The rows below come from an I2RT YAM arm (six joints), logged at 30 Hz.
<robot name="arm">
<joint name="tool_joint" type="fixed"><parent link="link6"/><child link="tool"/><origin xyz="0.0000 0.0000 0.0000" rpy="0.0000 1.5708 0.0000"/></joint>
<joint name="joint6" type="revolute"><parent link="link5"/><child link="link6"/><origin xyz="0.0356 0.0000 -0.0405" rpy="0.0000 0.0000 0.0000"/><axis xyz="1 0 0"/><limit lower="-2.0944" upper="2.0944"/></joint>
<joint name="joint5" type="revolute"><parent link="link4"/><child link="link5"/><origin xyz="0.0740 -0.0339 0.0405" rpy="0.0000 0.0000 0.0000"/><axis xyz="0 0 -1"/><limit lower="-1.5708" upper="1.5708"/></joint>
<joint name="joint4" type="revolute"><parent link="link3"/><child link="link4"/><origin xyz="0.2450 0.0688 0.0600" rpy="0.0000 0.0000 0.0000"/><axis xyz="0 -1 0"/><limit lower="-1.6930" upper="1.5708"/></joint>
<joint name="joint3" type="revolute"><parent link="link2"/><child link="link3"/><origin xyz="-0.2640 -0.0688 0.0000" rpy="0.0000 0.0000 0.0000"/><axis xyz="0 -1 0"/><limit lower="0.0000" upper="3.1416"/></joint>
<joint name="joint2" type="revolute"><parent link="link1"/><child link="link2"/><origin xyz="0.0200 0.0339 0.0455" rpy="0.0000 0.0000 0.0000"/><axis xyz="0 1 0"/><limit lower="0.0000" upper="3.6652"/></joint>
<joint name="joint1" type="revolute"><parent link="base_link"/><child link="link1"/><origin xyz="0.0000 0.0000 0.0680" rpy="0.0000 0.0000 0.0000"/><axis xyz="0 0 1"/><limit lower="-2.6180" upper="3.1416"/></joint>
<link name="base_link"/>
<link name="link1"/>
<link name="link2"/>
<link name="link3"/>
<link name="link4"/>
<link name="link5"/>
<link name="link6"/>
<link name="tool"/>
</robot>
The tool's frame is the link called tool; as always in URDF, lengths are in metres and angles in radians.
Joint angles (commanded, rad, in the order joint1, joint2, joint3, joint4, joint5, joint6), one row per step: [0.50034 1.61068 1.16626 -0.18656 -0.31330 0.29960]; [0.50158 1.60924 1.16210 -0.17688 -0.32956 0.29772]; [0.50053 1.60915 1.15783 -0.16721 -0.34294 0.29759]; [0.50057 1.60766 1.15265 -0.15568 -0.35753 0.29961]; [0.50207 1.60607 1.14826 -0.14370 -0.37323 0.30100]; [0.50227 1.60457 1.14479 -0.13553 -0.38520 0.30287]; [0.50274 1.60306 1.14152 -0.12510 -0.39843 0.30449]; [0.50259 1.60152 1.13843 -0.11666 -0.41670 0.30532]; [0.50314 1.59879 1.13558 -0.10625 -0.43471 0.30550]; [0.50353 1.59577 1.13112 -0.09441 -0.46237 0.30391]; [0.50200 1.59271 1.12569 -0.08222 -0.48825 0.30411]
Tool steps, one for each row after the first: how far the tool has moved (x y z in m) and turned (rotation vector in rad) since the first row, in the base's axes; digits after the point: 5 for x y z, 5 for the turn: [-0.00069 0.00076 0.00006 0.01073 -0.00273 0.01545]; [-0.00074 0.00081 -0.00040 0.02014 -0.00391 0.02534]; [-0.00120 0.00113 -0.00050 0.03231 -0.00545 0.03620]; [-0.00188 0.00198 -0.00026 0.04525 -0.00826 0.04988]; [-0.00234 0.00226 -0.00009 0.05509 -0.00919 0.05897]; [-0.00275 0.00273 0.00036 0.06648 -0.01214 0.06962]; [-0.00327 0.00306 0.00075 0.07908 -0.01269 0.08424]; [-0.00397 0.00357 0.00180 0.09262 -0.01681 0.09990]; [-0.00504 0.00416 0.00263 0.10992 -0.01970 0.12442]; [-0.00580 0.00404 0.00317 0.12676 -0.02151 0.14474]
